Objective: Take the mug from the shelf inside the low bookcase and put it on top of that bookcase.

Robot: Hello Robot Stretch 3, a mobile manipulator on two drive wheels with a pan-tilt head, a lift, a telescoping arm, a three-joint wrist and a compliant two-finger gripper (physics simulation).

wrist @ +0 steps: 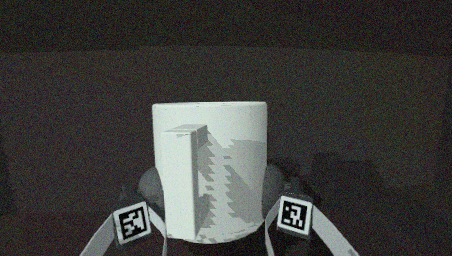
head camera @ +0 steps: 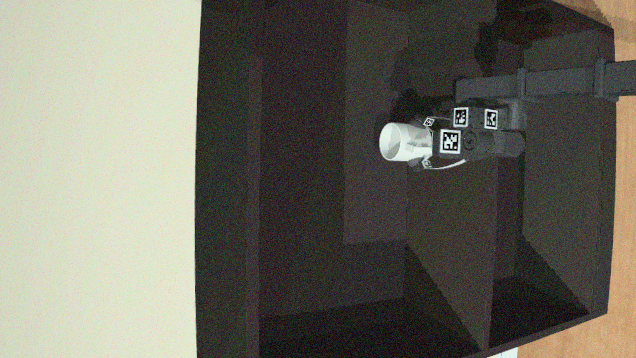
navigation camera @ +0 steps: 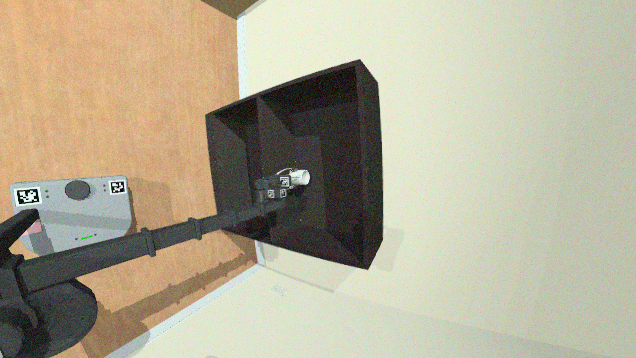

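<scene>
The white mug is upright in the upper compartment of the dark low bookcase, with its handle toward the wrist camera. My gripper is shut on the mug, one fingertip pressed to each side of its body. The mug appears to hang a little above the middle shelf board. The bookcase top lies above the mug, toward the left in the sideways head view. The mug's base is partly hidden.
The telescoping arm reaches into the bookcase from its open front. Side walls close the compartment at both ends. A pale wall stands behind the bookcase. My base is on the wooden floor.
</scene>
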